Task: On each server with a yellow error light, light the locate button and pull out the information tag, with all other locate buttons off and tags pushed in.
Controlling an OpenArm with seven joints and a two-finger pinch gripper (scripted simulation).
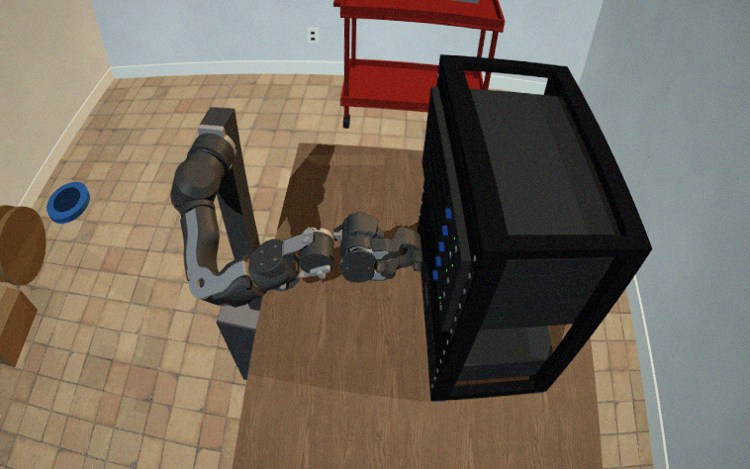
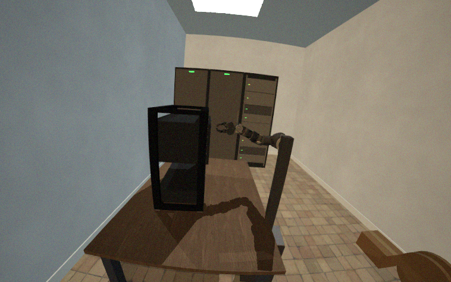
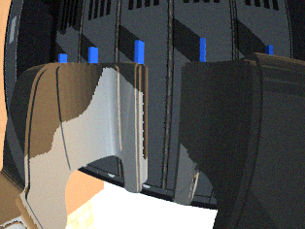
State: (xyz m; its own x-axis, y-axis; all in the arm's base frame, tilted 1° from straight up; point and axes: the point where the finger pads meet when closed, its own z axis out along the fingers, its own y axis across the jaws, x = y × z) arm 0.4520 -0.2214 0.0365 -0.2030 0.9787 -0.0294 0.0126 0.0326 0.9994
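My gripper is now 120 mm above the information tag, 80 mm short of it and 60 mm to the right of it. Round my hand: grey locate button 120 mm below, 60 mm ahead, 20 mm to the right.
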